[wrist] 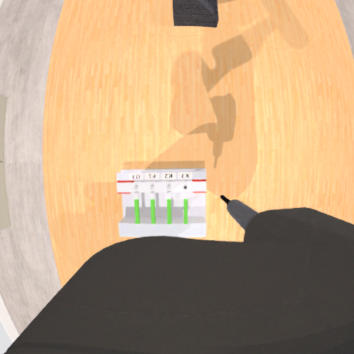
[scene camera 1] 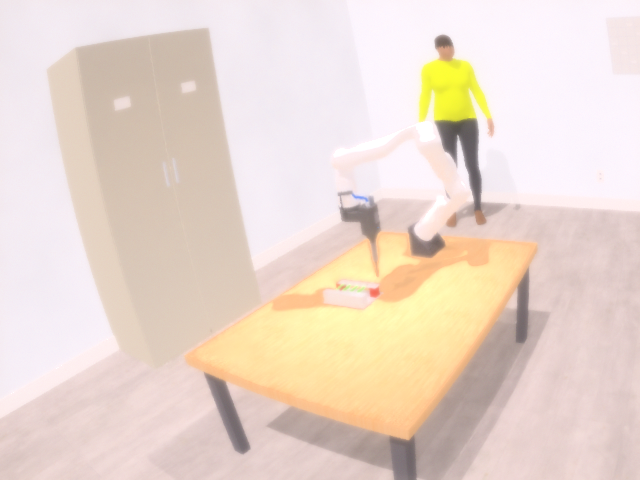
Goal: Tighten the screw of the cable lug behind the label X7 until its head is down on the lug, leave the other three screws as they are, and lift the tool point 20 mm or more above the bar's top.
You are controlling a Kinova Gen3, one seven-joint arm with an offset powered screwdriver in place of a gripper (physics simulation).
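Places are measured from the arm's base along level axes (x ahead, y left, z up), in millimetres.
Where they show: hand at its tool point: (scene camera 1: 377,276); arm's base at its link origin: (scene camera 1: 423,232).
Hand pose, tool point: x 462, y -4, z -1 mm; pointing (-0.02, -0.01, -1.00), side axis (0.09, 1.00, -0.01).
Each offset is from my tool point to the top centre of the thing. "*": to the spot under its first point. Level surfaces: height alone.
The white terminal block @(dy -109, dx +17, dz -42 mm) (scene camera 1: 345,298) (wrist: 162,229) stands on the table. In the wrist view, its labels appear upside down, with the X7 label (wrist: 185,176) at the right end. The X7 screw (wrist: 185,187) shows as a dark dot near that label; its height above the lug cannot be told. The other three screws (wrist: 136,187) (wrist: 152,187) (wrist: 169,187) look pale grey. A green cable (wrist: 186,212) runs from the X7 lug. My screwdriver tip @(* dy +1, dx +3, dz +5 mm) (scene camera 1: 377,275) (wrist: 223,198) appears right of the block in the wrist view, above table height and apart from the block. It has no fingers.
The wooden table @(dz -91 mm) (scene camera 1: 320,361) (wrist: 100,100) carries the dark robot base (scene camera 1: 424,246) (wrist: 195,12) behind the block. A tall beige cabinet (scene camera 1: 149,206) stands left of the table. A person in a yellow top (scene camera 1: 452,90) stands behind the arm.
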